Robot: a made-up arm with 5 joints.
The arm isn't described. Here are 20 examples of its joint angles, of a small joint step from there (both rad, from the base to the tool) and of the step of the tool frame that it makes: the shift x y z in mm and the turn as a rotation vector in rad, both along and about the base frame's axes.
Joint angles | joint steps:
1: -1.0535 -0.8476 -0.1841 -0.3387 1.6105 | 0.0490 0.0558 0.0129 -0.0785 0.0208
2: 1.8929 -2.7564 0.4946 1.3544 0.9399 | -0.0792 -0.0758 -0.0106 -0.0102 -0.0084
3: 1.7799 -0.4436 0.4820 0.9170 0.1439 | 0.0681 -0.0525 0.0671 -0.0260 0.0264
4: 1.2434 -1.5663 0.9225 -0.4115 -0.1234 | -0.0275 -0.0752 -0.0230 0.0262 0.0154
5: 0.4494 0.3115 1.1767 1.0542 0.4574 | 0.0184 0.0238 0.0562 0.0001 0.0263
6: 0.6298 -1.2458 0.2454 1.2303 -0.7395 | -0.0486 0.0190 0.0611 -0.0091 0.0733
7: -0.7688 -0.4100 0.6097 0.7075 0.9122 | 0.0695 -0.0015 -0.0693 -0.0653 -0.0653
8: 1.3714 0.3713 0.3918 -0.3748 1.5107 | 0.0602 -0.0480 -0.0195 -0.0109 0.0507
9: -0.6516 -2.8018 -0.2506 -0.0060 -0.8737 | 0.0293 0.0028 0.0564 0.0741 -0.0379
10: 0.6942 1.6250 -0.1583 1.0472 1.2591 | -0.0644 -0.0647 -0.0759 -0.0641 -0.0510
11: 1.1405 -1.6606 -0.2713 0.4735 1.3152 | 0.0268 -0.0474 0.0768 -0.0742 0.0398
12: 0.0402 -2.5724 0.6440 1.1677 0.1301 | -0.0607 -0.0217 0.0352 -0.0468 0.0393
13: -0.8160 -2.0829 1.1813 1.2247 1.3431 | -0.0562 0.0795 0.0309 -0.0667 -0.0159
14: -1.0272 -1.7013 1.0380 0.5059 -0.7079 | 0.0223 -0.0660 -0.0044 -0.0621 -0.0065
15: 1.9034 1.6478 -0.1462 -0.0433 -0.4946 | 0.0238 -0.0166 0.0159 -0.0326 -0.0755
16: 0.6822 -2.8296 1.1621 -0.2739 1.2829 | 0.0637 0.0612 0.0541 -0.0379 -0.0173
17: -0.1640 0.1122 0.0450 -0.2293 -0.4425 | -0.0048 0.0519 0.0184 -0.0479 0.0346
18: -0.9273 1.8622 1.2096 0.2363 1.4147 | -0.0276 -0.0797 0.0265 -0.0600 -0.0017
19: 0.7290 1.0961 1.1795 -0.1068 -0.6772 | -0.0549 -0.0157 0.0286 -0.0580 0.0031
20: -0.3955 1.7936 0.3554 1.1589 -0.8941 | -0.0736 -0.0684 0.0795 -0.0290 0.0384
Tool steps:
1: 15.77 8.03 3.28 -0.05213 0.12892 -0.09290
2: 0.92 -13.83 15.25 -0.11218 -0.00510 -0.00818
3: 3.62 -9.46 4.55 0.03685 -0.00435 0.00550
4: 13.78 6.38 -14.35 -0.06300 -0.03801 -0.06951
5: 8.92 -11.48 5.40 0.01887 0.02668 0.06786
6: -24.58 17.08 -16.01 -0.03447 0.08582 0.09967
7: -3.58 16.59 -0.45 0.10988 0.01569 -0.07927
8: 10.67 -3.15 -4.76 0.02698 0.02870 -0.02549
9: 21.30 -7.50 21.05 0.06986 -0.05509 -0.07242
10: -12.95 21.42 -11.27 -0.12067 -0.06955 -0.03301
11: -3.83 -7.44 2.55 0.03292 0.01620 0.09607
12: -8.54 11.44 -10.69 -0.03071 0.05755 0.02638
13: -13.34 -25.06 -3.99 -0.12739 0.05636 -0.05654
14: -0.54 6.04 2.01 0.05185 -0.01016 -0.03094
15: -8.31 -2.94 -0.29 -0.00512 0.04235 -0.05178
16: 2.95 -4.41 -3.19 0.07047 0.12045 0.01758
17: 7.89 -2.81 27.24 -0.04383 0.13278 0.02713
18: -13.57 -5.02 -2.31 0.01018 0.01104 0.05532
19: 19.18 4.92 5.01 -0.02544 -0.02792 0.09429
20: 3.56 -4.17 1.77 -0.03371 0.02788 0.04966
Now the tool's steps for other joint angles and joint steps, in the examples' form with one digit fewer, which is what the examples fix.
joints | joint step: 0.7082 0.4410 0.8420 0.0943 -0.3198 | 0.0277 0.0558 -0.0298 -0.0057 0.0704
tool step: 17.3 -5.9 14.0 -0.0092 0.0601 0.0716
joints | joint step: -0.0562 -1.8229 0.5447 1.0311 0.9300 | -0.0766 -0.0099 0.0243 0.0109 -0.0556
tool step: 5.5 -11.2 -13.8 -0.0886 -0.0861 0.0655
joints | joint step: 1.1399 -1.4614 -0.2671 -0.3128 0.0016 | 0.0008 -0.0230 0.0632 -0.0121 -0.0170
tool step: -4.6 5.6 -6.3 -0.0369 0.0019 0.0301
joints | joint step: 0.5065 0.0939 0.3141 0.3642 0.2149 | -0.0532 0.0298 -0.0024 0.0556 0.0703
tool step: -0.6 -2.9 -2.6 -0.0659 0.0065 0.0628
